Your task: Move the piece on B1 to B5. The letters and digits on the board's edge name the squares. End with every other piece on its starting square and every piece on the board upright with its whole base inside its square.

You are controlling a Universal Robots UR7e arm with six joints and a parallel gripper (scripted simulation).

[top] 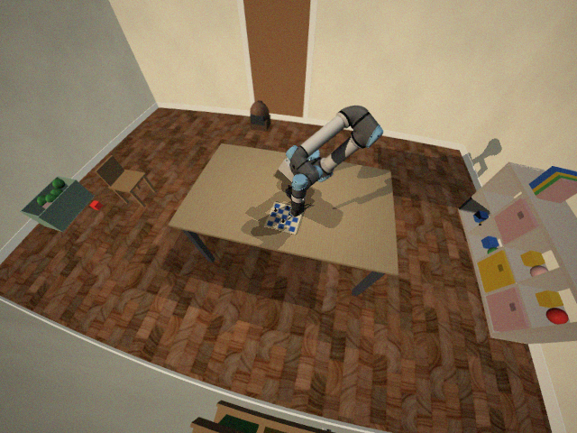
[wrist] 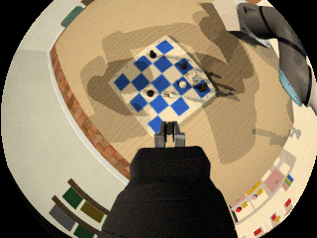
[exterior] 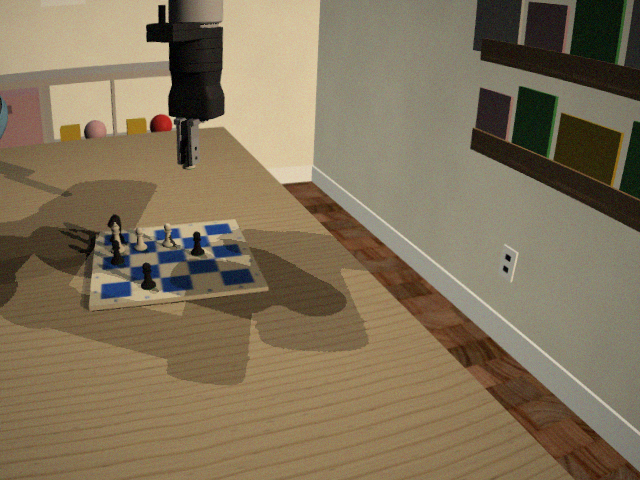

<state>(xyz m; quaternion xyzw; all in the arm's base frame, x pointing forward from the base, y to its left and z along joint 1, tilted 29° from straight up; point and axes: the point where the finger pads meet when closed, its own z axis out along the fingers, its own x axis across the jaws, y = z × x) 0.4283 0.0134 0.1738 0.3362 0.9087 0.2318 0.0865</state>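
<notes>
Now: the blue-and-white chessboard 130 mm below my hand, 80 mm to the right of it and 40 mm behind it. Round my hand: tall black piece (110 mm below, 110 mm behind).
</notes>
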